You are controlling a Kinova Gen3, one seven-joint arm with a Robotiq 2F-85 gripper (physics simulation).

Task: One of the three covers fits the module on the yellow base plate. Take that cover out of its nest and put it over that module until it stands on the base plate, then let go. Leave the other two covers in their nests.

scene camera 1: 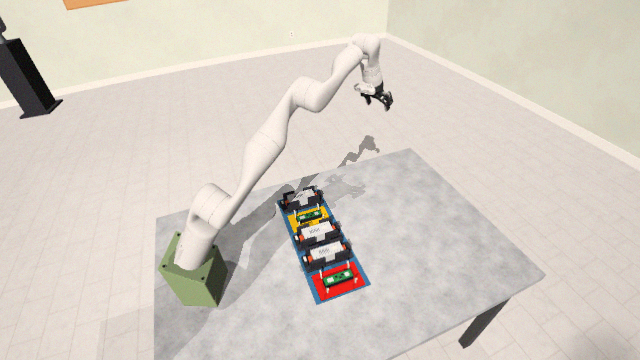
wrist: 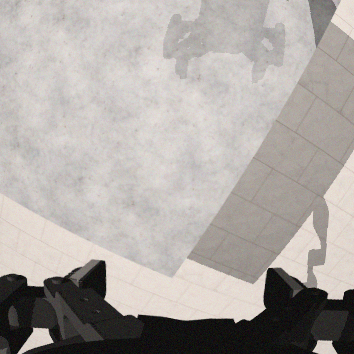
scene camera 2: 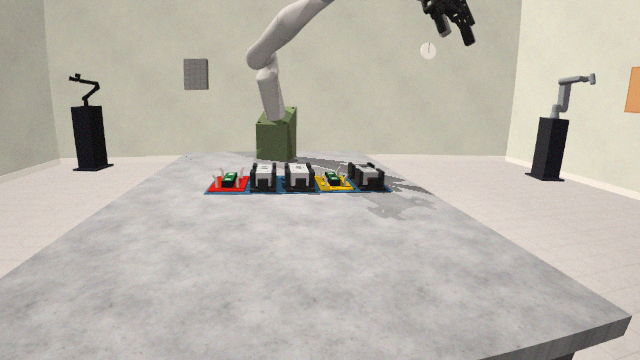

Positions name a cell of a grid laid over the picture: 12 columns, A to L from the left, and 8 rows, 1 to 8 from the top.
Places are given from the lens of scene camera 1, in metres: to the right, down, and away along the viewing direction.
red base plate (scene camera 1: G7): 0.11, 0.38, 1.05
blue board (scene camera 1: F6): -0.07, 0.27, 1.17
